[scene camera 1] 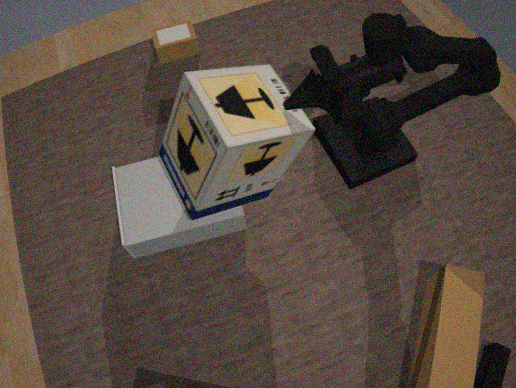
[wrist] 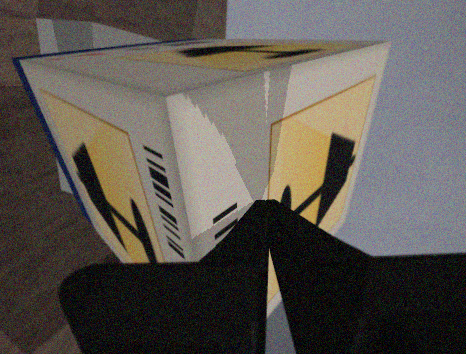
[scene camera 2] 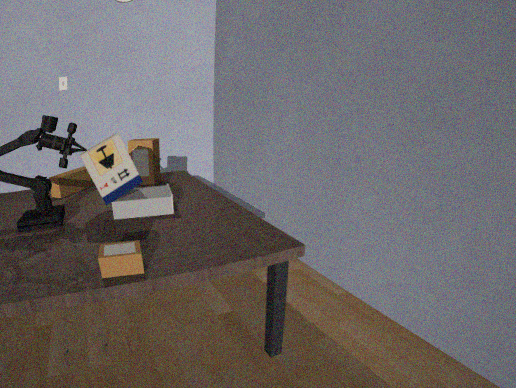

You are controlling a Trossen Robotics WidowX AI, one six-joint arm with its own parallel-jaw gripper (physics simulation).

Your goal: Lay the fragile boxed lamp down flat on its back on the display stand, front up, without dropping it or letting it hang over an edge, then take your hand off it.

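Frame: origin at the arm's base, x ahead, y left, z up, level; metres.
Where they show: gripper, fingertip midpoint: point(scene camera 1: 284, 106) point(wrist: 265, 209) point(scene camera 2: 86, 150); arm's base, origin of the base link: point(scene camera 1: 370, 148) point(scene camera 2: 44, 210).
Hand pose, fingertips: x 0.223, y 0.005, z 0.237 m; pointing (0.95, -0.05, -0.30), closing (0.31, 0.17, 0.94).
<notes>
Each offset is from my fingertips to the top centre of the thing.
The boxed lamp point(scene camera 1: 227, 137) point(scene camera 2: 114, 167) point(wrist: 215, 120), white with yellow lamp pictures and a blue band round its bottom, is tilted steeply, its top leaning toward the arm. Its blue bottom end is over the arm side of the grey-white display stand point(scene camera 1: 142, 200) point(scene camera 2: 145, 206) point(wrist: 45, 35), its lowest edge at or slightly past the stand's edge; contact there is hard to tell. My gripper point(scene camera 1: 287, 106) point(scene camera 2: 85, 150) point(wrist: 265, 209) is shut and empty, with its fingertips at the upper part of the box's face toward the arm, apparently touching it.
A small orange block with a white top {0.134 m ahead, 0.531 m right, 0.214 m down} point(scene camera 1: 176, 44) point(scene camera 2: 121, 265) lies near a table edge. A tall orange block {0.274 m ahead, 0.480 m left, 0.024 m down} point(scene camera 2: 153, 165) stands behind the display stand in scene camera 2. A long orange block {0.163 m back, 0.462 m left, 0.164 m down} point(scene camera 1: 455, 325) and a black object {0.245 m back, 0.540 m left, 0.224 m down} point(scene camera 1: 492, 367) are at lower right in scene camera 1.
</notes>
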